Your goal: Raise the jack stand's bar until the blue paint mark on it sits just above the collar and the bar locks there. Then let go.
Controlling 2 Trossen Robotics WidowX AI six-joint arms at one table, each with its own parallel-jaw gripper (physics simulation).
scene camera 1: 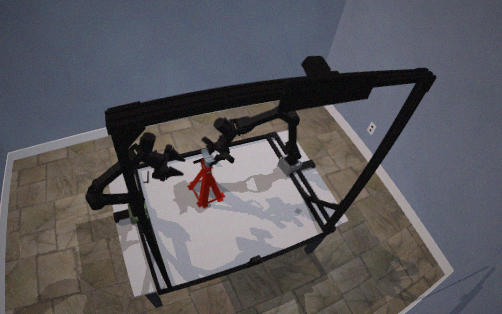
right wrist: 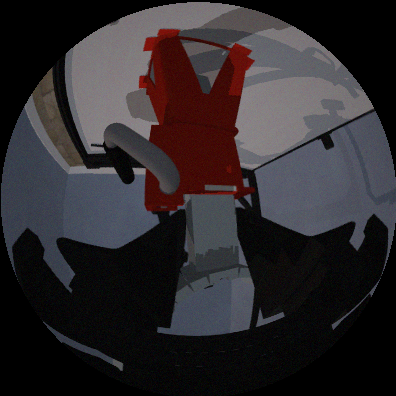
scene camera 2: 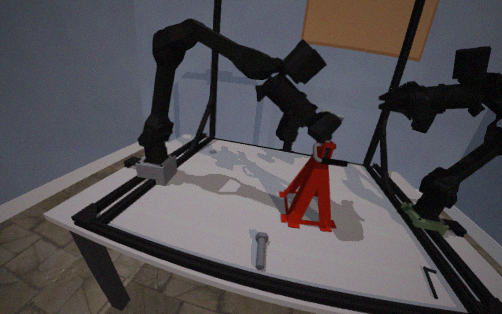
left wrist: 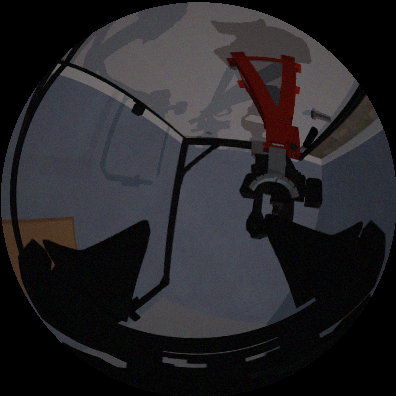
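Seen in the pictures: left gripper, between the fingertips: (scene camera 1: 184,167) (scene camera 2: 378,102) (left wrist: 208,223); right gripper, between the fingertips: (scene camera 1: 207,164) (right wrist: 209,213) (left wrist: 276,154); left arm's base, origin of its link: (scene camera 2: 425,213); right arm's base, origin of its link: (scene camera 1: 291,160) (scene camera 2: 156,159) (left wrist: 260,155).
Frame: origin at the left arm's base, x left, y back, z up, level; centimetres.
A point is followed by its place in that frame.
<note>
The red jack stand (scene camera 1: 206,187) @[x 0.3, y -37.7, z 6.9 cm] (scene camera 2: 322,190) @[x 9.5, y -36.9, z 6.3 cm] (left wrist: 280,122) @[x 5.5, y -37.6, z 13.7 cm] (right wrist: 195,160) @[x 6.4, y -40.4, z 16.7 cm] stands upright on the table. Its grey bar (left wrist: 277,160) @[x 5.0, y -38.3, z 21.0 cm] (right wrist: 212,220) @[x 5.4, y -40.0, z 20.3 cm] rises out of the collar, with a curved saddle on top. No blue paint mark shows on the visible faces of the bar. The bent grey lever (right wrist: 145,155) @[x 9.6, y -42.2, z 17.8 cm] with a black grip sticks out at the collar. My right gripper (scene camera 2: 325,130) @[x 4.9, y -39.0, z 19.8 cm] (right wrist: 209,213) @[x 4.9, y -39.0, z 19.8 cm] is shut on the bar from both sides, between collar and saddle. My left gripper (scene camera 1: 178,162) @[x -2.3, y -26.2, z 30.3 cm] (scene camera 2: 384,101) @[x -2.3, y -26.2, z 30.3 cm] (left wrist: 208,223) @[x -2.3, y -26.2, z 30.3 cm] is open and empty, apart from the stand.
A grey bolt (scene camera 2: 261,252) @[x 26.7, y -49.1, z -2.3 cm] lies near the table's edge in scene camera 2. A black hex key (scene camera 1: 146,176) @[x 22.9, y -9.1, z -3.8 cm] (scene camera 2: 431,282) @[x 23.2, y -9.5, z -3.6 cm] lies near a table corner. Black frame rails border the table, and the overhead frame (scene camera 1: 200,96) @[x -41.2, y -21.4, z 99.7 cm] crosses above both arms.
</note>
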